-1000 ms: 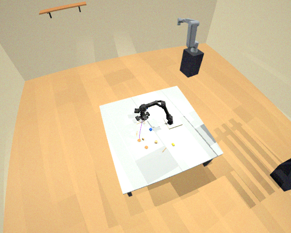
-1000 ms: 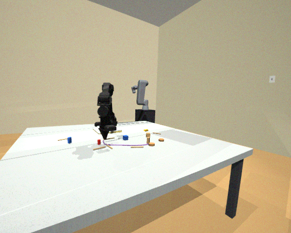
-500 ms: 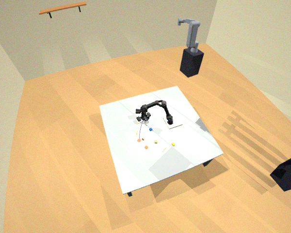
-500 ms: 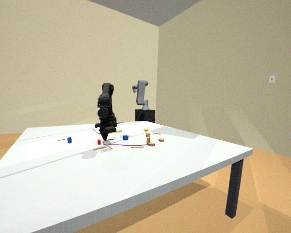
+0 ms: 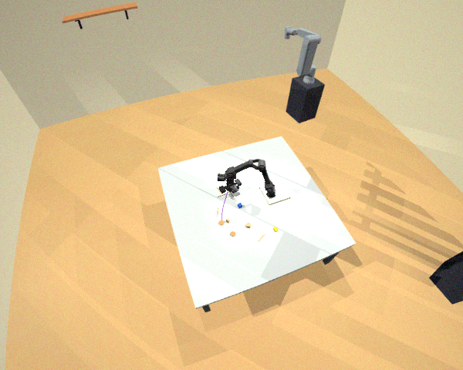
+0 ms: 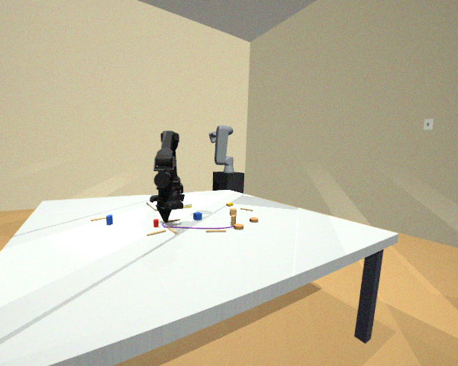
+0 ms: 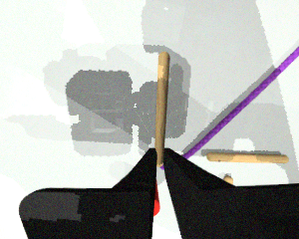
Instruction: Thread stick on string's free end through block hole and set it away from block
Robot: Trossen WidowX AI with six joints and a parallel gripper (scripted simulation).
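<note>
Right now my gripper tip is 40 mm to the left of the red cylinder and 10 mm past it. The rest, counted from my gripper tip: blue block 160 mm to the left; round wooden button 230 mm to the left, 200 mm ahead, 10 mm below; thin wooden stick 10 mm to the left.
</note>
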